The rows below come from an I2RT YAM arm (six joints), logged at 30 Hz.
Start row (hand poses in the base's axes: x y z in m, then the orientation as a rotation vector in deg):
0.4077 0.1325 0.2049 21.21 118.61 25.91
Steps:
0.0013 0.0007 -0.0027 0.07 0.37 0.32
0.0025 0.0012 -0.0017 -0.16 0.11 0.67
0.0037 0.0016 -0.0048 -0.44 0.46 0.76
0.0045 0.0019 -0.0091 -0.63 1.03 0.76
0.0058 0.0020 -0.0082 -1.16 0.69 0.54
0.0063 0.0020 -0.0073 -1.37 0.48 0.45
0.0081 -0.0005 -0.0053 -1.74 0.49 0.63
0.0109 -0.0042 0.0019 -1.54 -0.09 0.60
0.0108 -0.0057 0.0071 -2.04 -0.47 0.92
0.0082 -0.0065 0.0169 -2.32 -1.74 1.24
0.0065 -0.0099 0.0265 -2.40 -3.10 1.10
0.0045 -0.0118 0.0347 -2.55 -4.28 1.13
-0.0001 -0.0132 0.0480 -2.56 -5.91 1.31
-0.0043 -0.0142 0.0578 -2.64 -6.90 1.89
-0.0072 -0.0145 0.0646 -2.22 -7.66 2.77
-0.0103 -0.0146 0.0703 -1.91 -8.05 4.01
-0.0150 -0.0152 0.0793 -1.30 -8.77 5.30
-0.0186 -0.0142 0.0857 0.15 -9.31 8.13
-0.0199 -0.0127 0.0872 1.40 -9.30 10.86
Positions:
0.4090 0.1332 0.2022 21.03 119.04 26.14
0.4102 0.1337 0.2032 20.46 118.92 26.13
0.4114 0.1341 0.2001 20.31 119.33 25.86
0.4122 0.1344 0.1958 20.36 119.91 25.60
0.4135 0.1345 0.1967 20.17 119.60 24.94
0.4140 0.1345 0.1976 20.08 119.40 24.69
0.4158 0.1320 0.1996 19.68 119.52 24.41
0.4186 0.1283 0.2068 19.66 118.92 24.66
0.4185 0.1268 0.2120 18.92 118.70 24.37
0.4159 0.1260 0.2218 18.07 117.59 24.39
0.4142 0.1226 0.2314 17.77 116.25 24.36
0.4122 0.1207 0.2396 17.32 115.13 24.34
0.4076 0.1193 0.2529 16.67 113.59 24.59
0.4034 0.1183 0.2627 15.77 112.79 24.94
0.4005 0.1180 0.2695 14.92 112.20 25.95
0.3974 0.1179 0.2752 13.74 112.07 27.03
0.3927 0.1173 0.2842 12.60 111.56 28.46
0.3891 0.1183 0.2906 10.43 111.41 31.62
0.3878 0.1198 0.2921 8.38 111.74 34.47

